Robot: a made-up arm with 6 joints.
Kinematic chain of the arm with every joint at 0, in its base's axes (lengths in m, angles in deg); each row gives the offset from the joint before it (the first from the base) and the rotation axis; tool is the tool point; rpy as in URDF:
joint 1: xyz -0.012 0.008 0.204 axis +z
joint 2: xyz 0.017 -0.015 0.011 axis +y
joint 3: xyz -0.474 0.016 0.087 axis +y
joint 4: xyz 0.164 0.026 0.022 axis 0.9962 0 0.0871
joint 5: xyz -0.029 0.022 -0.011 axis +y
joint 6: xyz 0.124 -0.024 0.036 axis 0.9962 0 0.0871
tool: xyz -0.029 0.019 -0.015 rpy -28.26 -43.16 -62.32
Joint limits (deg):
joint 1: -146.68..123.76
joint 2: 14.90..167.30
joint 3: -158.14..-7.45
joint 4: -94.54..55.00
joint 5: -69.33..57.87
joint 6: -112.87..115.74
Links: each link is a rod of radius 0.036 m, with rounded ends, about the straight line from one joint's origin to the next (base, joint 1, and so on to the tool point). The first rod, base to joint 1, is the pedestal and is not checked.
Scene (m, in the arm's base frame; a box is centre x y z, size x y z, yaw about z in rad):
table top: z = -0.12
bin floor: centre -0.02 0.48 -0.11 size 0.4 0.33 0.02 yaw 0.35
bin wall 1: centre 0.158 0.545 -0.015 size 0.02 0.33 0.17 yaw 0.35
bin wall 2: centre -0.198 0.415 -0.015 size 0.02 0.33 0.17 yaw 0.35
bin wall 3: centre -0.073 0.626 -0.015 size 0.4 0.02 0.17 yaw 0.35
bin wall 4: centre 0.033 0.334 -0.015 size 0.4 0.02 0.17 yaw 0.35
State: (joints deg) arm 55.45 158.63 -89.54 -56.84 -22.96 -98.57
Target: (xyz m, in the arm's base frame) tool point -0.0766 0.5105 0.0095
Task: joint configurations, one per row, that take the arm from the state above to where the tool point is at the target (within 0.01 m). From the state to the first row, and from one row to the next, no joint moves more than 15 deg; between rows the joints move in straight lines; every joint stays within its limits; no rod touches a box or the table.
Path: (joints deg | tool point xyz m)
1: 69.15 146.67 -94.40 -56.73 -35.21 -97.13 | 0.1575 0.6289 0.2832
2: 82.85 134.72 -99.26 -56.62 -47.45 -95.69 | -0.0100 0.6228 0.4419
3: 85.04 138.16 -87.80 -58.11 -41.12 -95.59 | -0.0289 0.6207 0.3592
4: 87.24 141.60 -76.33 -59.61 -34.79 -95.49 | -0.0478 0.5992 0.2824
5: 89.43 145.04 -64.87 -61.11 -28.46 -95.38 | -0.0642 0.5609 0.2168
6: 91.62 148.48 -53.41 -62.61 -22.13 -95.28 | -0.0766 0.5105 0.1665
7: 91.60 157.89 -58.55 -62.06 -22.46 -95.75 | -0.0768 0.5169 0.0888
8: 91.58 167.30 -63.69 -61.51 -22.79 -96.23 | -0.0766 0.5105 0.0095

